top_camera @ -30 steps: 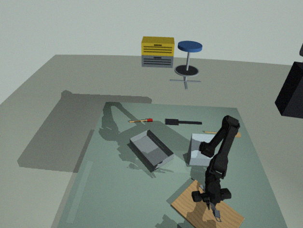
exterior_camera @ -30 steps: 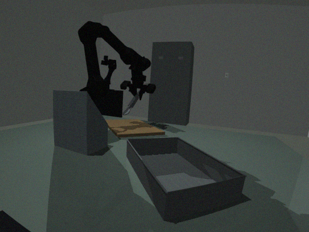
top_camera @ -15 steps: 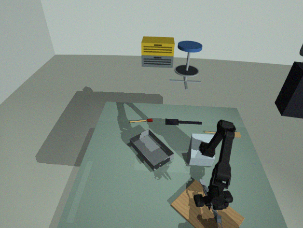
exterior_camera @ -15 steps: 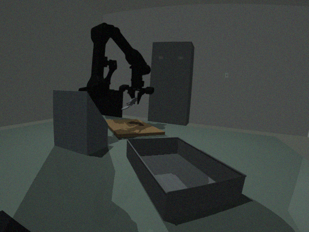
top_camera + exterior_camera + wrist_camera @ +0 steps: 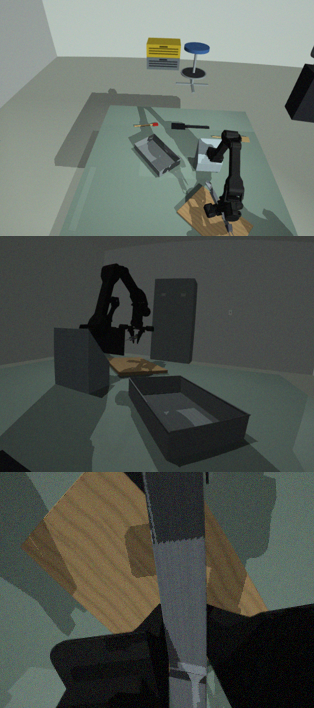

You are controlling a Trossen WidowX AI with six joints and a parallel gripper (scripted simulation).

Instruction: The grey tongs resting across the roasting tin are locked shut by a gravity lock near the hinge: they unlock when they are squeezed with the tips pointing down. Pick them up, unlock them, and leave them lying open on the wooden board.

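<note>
Now: gripper tip 11 cm above the wooden board and 2 cm to the left of it. From my gripper tip the other things lie so: red-tipped stick 73 cm to the right, 53 cm ahead, 12 cm below; then roasting tin 41 cm to the right, 41 cm ahead, 9 cm below; then black spatula 78 cm to the right, 21 cm ahead, 12 cm below.
</note>
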